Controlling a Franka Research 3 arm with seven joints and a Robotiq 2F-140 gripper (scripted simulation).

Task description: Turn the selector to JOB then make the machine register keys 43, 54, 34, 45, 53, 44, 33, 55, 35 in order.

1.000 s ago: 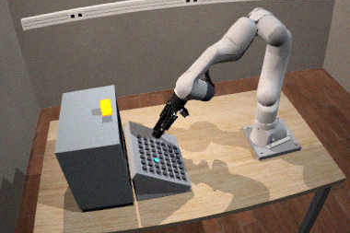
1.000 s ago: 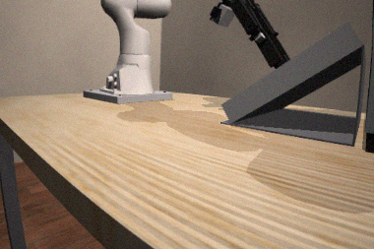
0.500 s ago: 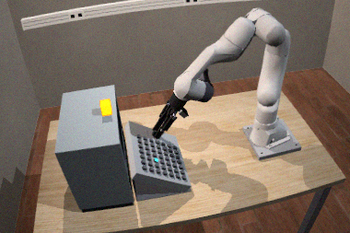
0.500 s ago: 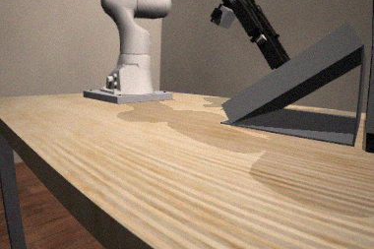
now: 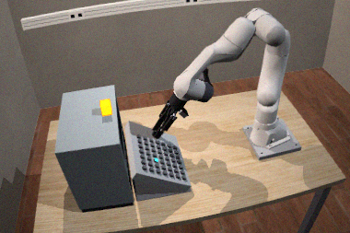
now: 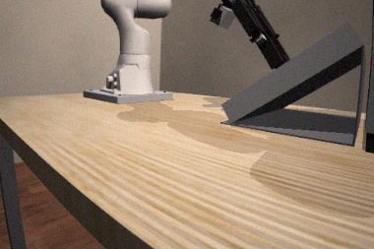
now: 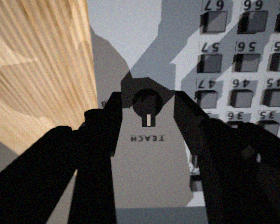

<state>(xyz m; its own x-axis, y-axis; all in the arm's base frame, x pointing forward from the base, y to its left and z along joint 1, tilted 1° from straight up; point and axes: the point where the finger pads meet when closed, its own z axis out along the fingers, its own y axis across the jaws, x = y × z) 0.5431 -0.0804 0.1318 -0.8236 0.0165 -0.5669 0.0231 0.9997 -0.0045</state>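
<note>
Now: the black selector knob 20 mm below my hand and 20 mm ahead of it. Round my hand: grey sloped keypad: 110 mm to the left, 70 mm below, 40 mm ahead.
</note>
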